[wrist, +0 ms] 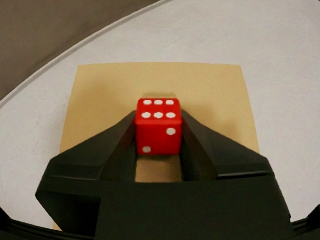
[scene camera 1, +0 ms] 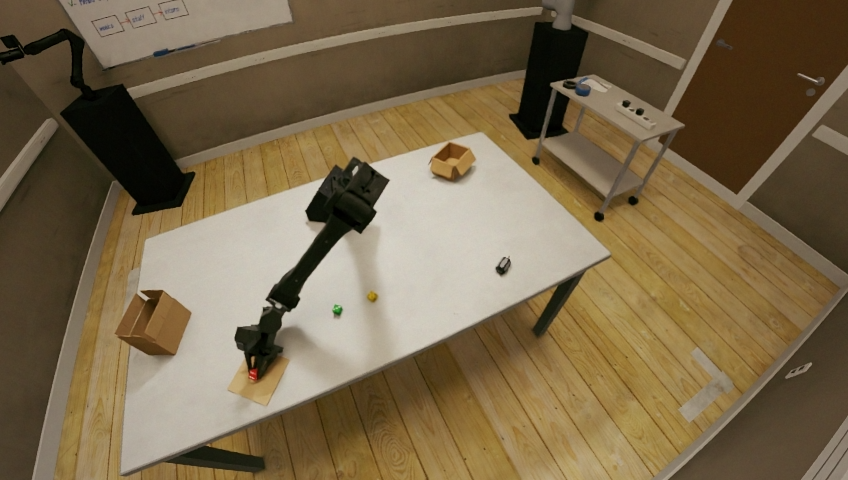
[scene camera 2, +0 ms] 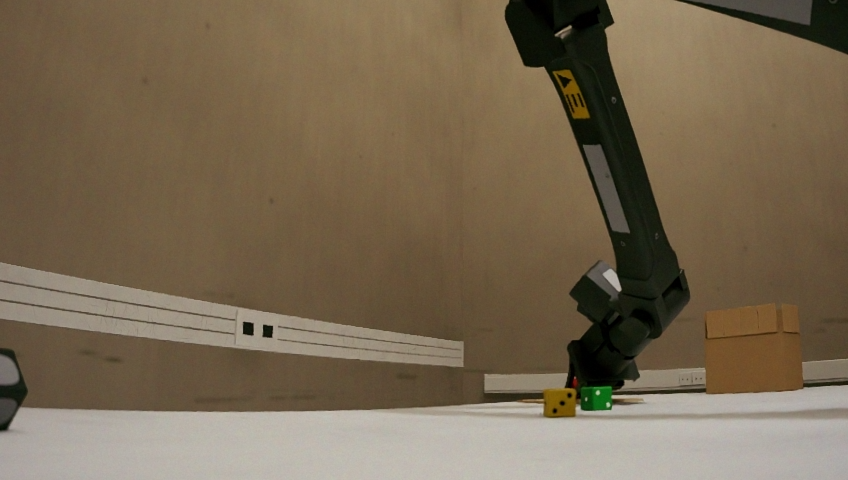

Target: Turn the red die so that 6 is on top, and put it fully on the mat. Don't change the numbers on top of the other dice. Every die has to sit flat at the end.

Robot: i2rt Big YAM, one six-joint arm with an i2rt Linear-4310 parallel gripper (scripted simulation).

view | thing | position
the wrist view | gripper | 158, 118
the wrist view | red die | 158, 123
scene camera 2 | gripper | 573, 392
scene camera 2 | green die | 592, 398
